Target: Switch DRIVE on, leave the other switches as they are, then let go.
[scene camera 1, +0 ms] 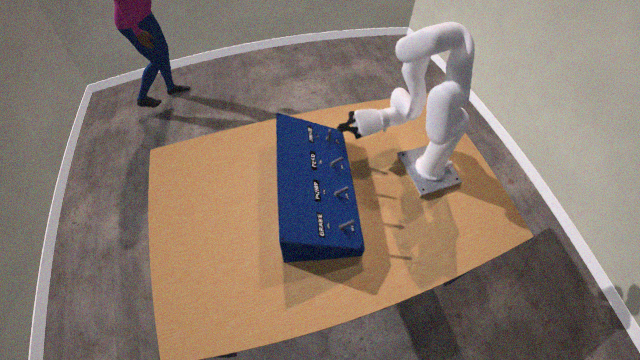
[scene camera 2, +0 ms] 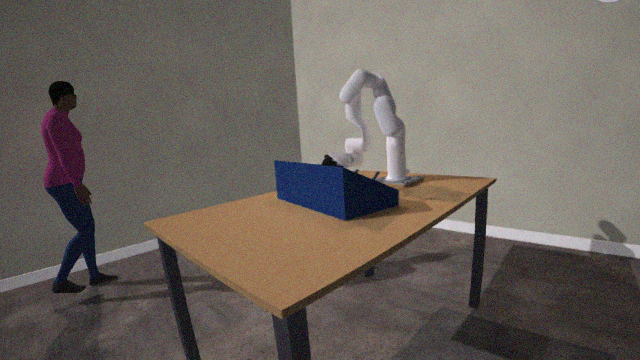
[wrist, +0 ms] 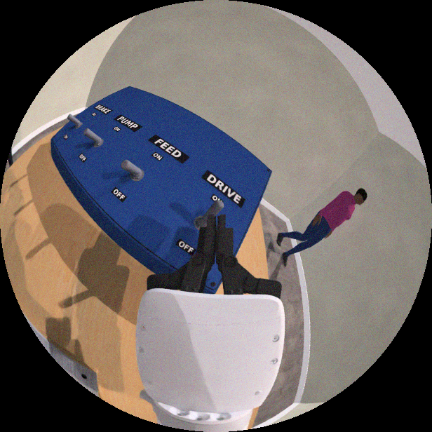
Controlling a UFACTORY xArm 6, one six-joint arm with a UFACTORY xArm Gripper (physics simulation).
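Pixels of known places: gripper, fingertip midpoint: (scene camera 1: 338,128) (scene camera 2: 323,163); arm's base, link origin: (scene camera 1: 430,168) (scene camera 2: 397,178).
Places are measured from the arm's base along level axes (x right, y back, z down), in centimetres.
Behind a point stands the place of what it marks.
Note:
The blue switch panel (scene camera 1: 295,200) {z -13.1, x -8.9, y -56.4 cm} (scene camera 2: 310,185) {z -7.3, x -2.1, y -60.5 cm} (wrist: 210,150) stands on the table. In the wrist view, the DRIVE lever (scene camera 1: 329,135) {z -9.4, x 17.0, y -38.1 cm} (wrist: 213,209) leans up toward its ON label and partly covers it. The FEED lever (scene camera 1: 337,162) {z -9.0, x 4.7, y -38.8 cm} (wrist: 132,170), PUMP lever (scene camera 1: 341,192) {z -8.8, x -7.1, y -41.1 cm} (wrist: 93,137) and BRAKE lever (scene camera 1: 347,225) {z -9.1, x -18.8, y -42.9 cm} (wrist: 74,120) lean the other way, toward the panel's low edge. My gripper (scene camera 1: 341,129) {z -11.8, x 17.5, y -34.8 cm} (scene camera 2: 327,160) {z -11.8, x 17.5, y -34.8 cm} (wrist: 216,222) is shut and empty. Its fingertips are close by the DRIVE lever, on its low-edge side; whether they touch it is unclear.
The wooden table (scene camera 1: 210,225) {z 2.1, x -3.3, y -86.5 cm} (scene camera 2: 280,250) {z 2.1, x -25.6, y -92.4 cm} carries the panel and the arm's base plate (scene camera 1: 440,186) {z 0.0, x -9.1, y 0.3 cm}. A person in a pink top (scene camera 1: 132,15) (scene camera 2: 62,145) (wrist: 340,211) stands on the floor beyond the table.

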